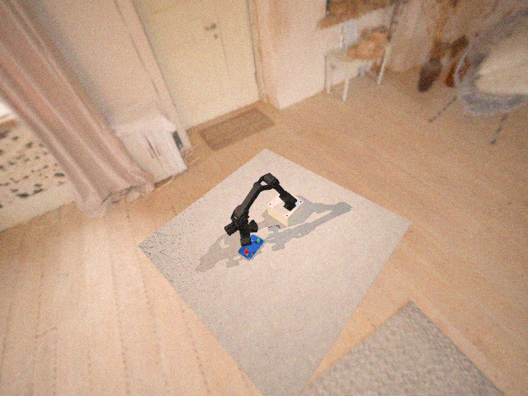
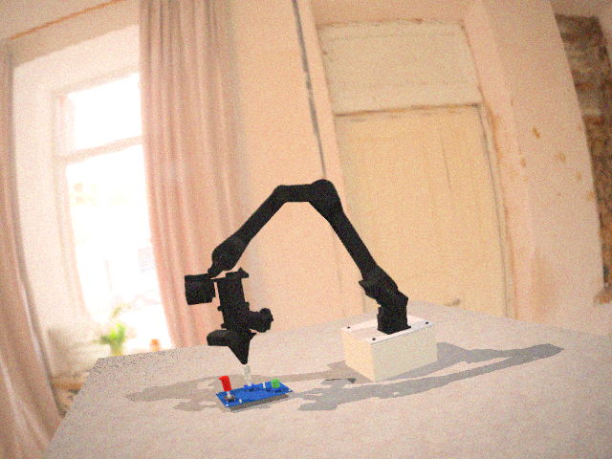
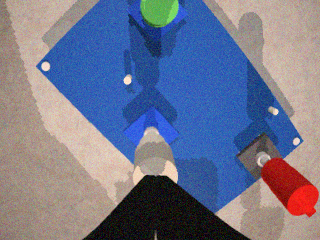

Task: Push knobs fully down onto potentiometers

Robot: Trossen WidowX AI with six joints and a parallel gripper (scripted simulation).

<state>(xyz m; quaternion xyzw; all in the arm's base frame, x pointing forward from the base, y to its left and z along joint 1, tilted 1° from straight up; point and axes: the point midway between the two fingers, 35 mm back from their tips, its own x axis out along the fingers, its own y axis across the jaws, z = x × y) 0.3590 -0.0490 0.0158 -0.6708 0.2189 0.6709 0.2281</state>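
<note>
The white knob lies 20 mm below my gripper tip. The rest, counted from my gripper tip: red knob (60 mm ahead, 50 mm to the left, 20 mm below).
</note>
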